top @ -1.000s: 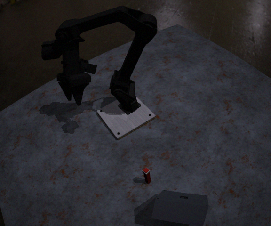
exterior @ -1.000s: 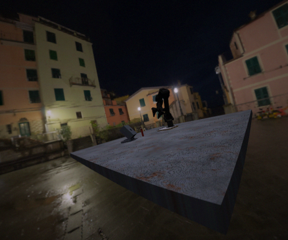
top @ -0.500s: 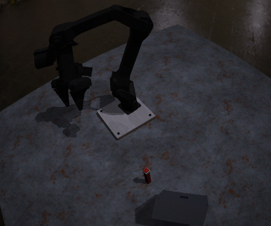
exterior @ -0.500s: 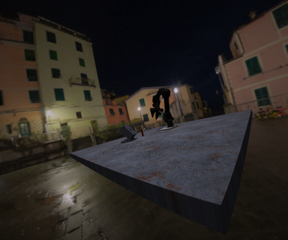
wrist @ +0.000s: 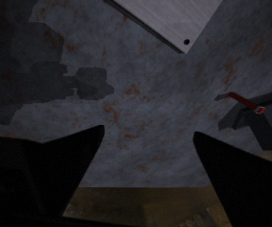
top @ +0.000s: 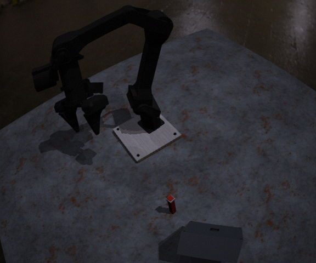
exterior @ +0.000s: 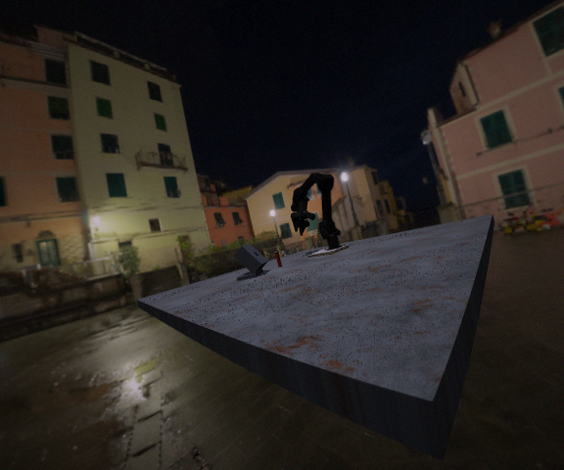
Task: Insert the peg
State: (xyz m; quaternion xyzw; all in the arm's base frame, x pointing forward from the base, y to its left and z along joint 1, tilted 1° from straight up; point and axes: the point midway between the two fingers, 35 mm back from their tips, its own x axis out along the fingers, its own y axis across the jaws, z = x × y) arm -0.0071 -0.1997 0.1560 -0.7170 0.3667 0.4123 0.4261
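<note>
The red square-sided peg lies 270 mm ahead of my gripper tip, 60 mm to the left of it and 80 mm below it. Round my gripper tip: grey sloped panel (420 mm ahead, 50 mm to the left, 70 mm below).
</note>
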